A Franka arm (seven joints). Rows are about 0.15 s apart.
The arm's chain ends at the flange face. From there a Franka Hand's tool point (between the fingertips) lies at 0.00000 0.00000 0.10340 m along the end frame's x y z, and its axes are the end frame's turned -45 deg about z.
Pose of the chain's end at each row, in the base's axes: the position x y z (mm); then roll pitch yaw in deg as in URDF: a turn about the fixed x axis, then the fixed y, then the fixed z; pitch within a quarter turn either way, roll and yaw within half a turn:
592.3 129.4 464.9 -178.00 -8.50 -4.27
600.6 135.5 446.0 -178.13 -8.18 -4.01
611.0 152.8 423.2 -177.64 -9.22 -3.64
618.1 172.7 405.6 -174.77 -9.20 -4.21
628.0 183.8 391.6 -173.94 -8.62 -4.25
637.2 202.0 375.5 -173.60 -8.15 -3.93
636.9 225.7 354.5 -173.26 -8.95 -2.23
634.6 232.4 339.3 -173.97 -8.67 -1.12
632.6 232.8 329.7 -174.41 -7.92 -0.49
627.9 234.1 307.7 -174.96 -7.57 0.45
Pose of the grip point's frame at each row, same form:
607.8 131.9 362.7 175.37 -7.41 41.18
615.5 137.8 343.7 175.51 -7.09 41.40
627.8 156.0 321.2 175.10 -8.17 41.90
635.2 180.9 304.0 177.12 -10.18 41.47
644.2 193.5 289.9 178.13 -10.36 41.38
652.5 212.5 273.8 178.71 -10.27 41.64
653.3 237.2 253.1 178.36 -11.07 43.46
650.3 243.0 237.6 178.07 -10.37 44.51
646.9 242.8 227.8 178.30 -9.54 45.04
641.4 243.3 205.6 178.17 -8.90 45.93

